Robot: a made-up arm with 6 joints. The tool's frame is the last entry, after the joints. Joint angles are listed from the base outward.
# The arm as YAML. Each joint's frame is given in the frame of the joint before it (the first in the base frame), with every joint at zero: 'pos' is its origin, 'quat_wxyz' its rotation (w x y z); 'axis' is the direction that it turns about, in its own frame. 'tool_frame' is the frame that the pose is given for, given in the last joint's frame.
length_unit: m
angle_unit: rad
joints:
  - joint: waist
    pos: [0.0, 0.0, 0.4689]
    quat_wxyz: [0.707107, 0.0, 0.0, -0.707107]
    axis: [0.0, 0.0, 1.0]
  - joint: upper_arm
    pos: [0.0, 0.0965, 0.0]
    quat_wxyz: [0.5, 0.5, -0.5, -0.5]
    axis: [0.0, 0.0, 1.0]
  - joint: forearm
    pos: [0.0, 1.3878, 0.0]
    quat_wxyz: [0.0, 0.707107, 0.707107, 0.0]
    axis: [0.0, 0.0, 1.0]
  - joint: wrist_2
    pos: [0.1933, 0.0, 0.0]
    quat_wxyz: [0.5, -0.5, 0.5, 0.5]
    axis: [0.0, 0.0, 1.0]
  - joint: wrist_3
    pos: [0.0, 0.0, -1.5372]
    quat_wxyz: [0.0, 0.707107, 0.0, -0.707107]
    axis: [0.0, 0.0, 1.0]
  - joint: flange
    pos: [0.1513, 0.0, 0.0]
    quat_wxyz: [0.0, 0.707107, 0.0, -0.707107]
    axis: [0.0, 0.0, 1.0]
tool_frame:
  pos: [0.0, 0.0, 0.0]
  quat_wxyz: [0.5, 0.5, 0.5, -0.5]
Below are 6 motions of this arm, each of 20 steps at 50 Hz.
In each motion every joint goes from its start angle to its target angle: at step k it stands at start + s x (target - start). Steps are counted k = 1, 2, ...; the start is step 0. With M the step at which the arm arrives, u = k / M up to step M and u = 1 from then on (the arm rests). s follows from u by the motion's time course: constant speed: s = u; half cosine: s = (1 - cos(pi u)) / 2; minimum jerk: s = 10 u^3 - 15 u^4 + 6 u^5.
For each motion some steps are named. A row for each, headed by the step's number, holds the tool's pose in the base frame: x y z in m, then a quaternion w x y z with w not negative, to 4 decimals.
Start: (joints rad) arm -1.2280 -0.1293 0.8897 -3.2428 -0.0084 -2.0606
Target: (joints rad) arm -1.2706 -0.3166 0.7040 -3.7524 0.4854 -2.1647
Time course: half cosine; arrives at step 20
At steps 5, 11, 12, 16, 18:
5: 0.2024 -0.5733 3.3738 0.5406 -0.5552 -0.1179 -0.6210
11: 0.1774 -0.4875 3.3327 0.6668 -0.4668 -0.1171 -0.5690
12: 0.1742 -0.4711 3.3243 0.6875 -0.4511 -0.1169 -0.5570
16: 0.1660 -0.4145 3.2949 0.7514 -0.4001 -0.1162 -0.5117
18: 0.1642 -0.3977 3.2861 0.7684 -0.3858 -0.1159 -0.4973

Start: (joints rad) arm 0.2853 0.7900 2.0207 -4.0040 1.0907 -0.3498
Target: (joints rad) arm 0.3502 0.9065 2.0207 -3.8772 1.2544 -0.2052
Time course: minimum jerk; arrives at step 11
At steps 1, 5, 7, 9, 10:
1: 1.4301 0.5263 2.9948 0.3173 -0.7998 -0.5071 0.0504
5: 1.5329 0.6003 2.9126 0.2747 -0.8204 -0.4941 0.0854
7: 1.6100 0.6620 2.8423 0.2386 -0.8336 -0.4849 0.1144
9: 1.6572 0.7028 2.7949 0.2145 -0.8403 -0.4796 0.1336
10: 1.6655 0.7103 2.7862 0.2101 -0.8414 -0.4787 0.1371

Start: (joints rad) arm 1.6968 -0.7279 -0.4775 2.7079 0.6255 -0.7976
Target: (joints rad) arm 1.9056 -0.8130 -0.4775 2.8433 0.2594 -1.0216
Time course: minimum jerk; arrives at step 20
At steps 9, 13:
9: -0.1729 0.6848 2.0661 0.2741 -0.4900 -0.6423 0.5217
13: -0.2018 0.6281 2.1016 0.3273 -0.4474 -0.6649 0.5006

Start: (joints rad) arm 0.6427 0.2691 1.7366 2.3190 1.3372 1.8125
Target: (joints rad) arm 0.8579 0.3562 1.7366 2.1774 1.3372 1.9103
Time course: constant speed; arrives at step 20
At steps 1, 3, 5, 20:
1: 0.3682 0.4187 3.3783 0.5305 0.5191 0.3858 0.5479
3: 0.3768 0.4424 3.3745 0.5227 0.5107 0.3954 0.5564
5: 0.3845 0.4667 3.3705 0.5147 0.5021 0.4049 0.5647
20: 0.4125 0.6620 3.3341 0.4479 0.4353 0.4697 0.6239

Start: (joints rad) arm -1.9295 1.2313 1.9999 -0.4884 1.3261 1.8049
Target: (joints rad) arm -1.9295 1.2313 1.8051 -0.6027 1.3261 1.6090
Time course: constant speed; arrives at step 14
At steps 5, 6, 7, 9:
5: -0.9133 -2.2249 2.1887 0.2596 0.5151 0.0783 0.8131
6: -0.9205 -2.2412 2.1743 0.2516 0.5137 0.0796 0.8164
7: -0.9277 -2.2573 2.1595 0.2435 0.5121 0.0809 0.8197
9: -0.9417 -2.2889 2.1292 0.2277 0.5085 0.0835 0.8262

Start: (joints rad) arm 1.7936 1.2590 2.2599 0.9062 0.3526 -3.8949
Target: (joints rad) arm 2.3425 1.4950 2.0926 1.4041 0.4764 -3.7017
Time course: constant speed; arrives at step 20
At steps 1, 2, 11, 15, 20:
1: -0.5786 2.0914 2.3992 0.3595 -0.4374 -0.6833 -0.4611
2: -0.6469 2.1084 2.3676 0.3497 -0.4327 -0.6896 -0.4636
11: -1.3024 2.1360 2.0515 0.2622 -0.3640 -0.7416 -0.4987
15: -1.6017 2.0708 1.8940 0.2260 -0.3185 -0.7589 -0.5211
20: -1.9647 1.9211 1.6839 0.1853 -0.2497 -0.7723 -0.5539

